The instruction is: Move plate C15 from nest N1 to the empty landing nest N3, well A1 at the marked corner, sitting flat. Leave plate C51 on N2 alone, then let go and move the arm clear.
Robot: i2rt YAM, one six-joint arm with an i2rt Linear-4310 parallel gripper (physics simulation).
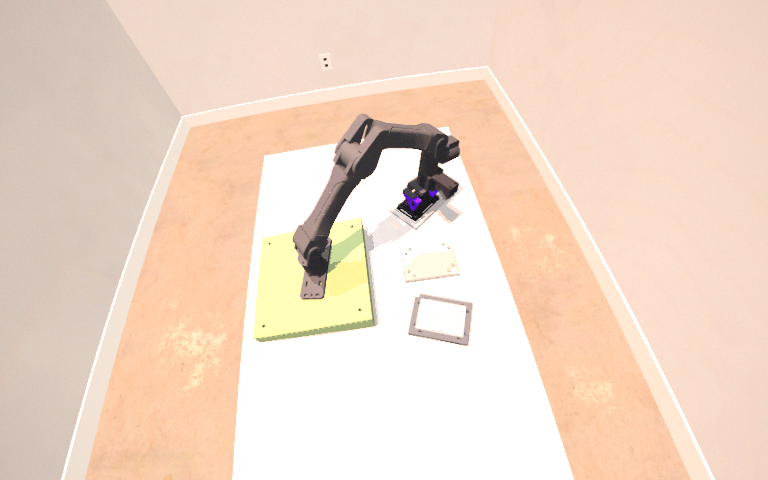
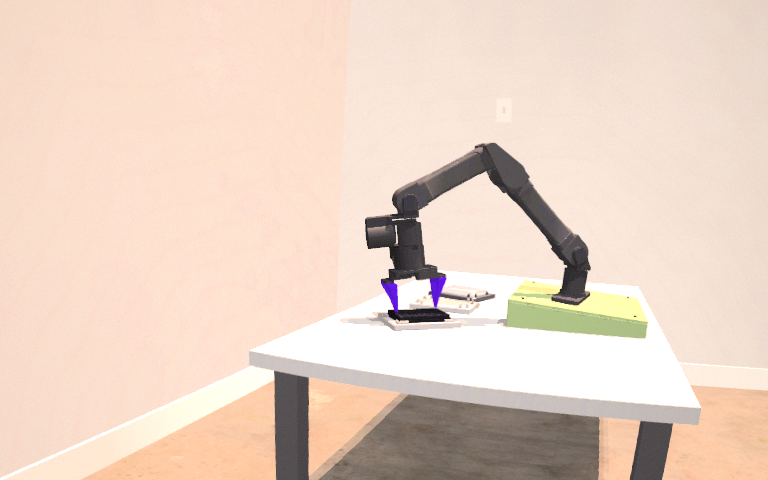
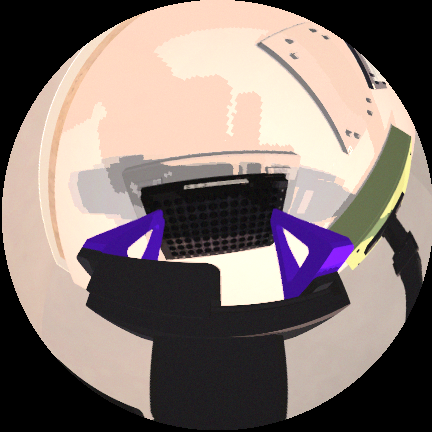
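A black well plate [image 1: 408,211] [image 2: 419,315] [image 3: 225,225] lies in a pale nest [image 1: 416,225] [image 2: 424,324]. A pale strip on the plate's side is too blurred to read. My gripper [image 1: 423,202] [image 2: 416,309] [image 3: 217,214] is open, pointing down, with one purple finger near each side of the black plate and the tips around its top. An empty pale nest [image 1: 430,266] [image 2: 444,306] [image 3: 320,75] with small corner posts lies in the middle. A white plate [image 1: 441,316] [image 2: 461,291] sits in a grey nest [image 1: 468,322] [image 2: 487,296]. Nest and plate names and the A1 mark are not readable.
The arm's green base block [image 1: 283,283] [image 2: 589,323] [image 3: 370,185] stands on the white table [image 1: 362,407] [image 2: 481,367] beside the row of nests. The arm arches above the table. The black plate's nest is near one long table edge.
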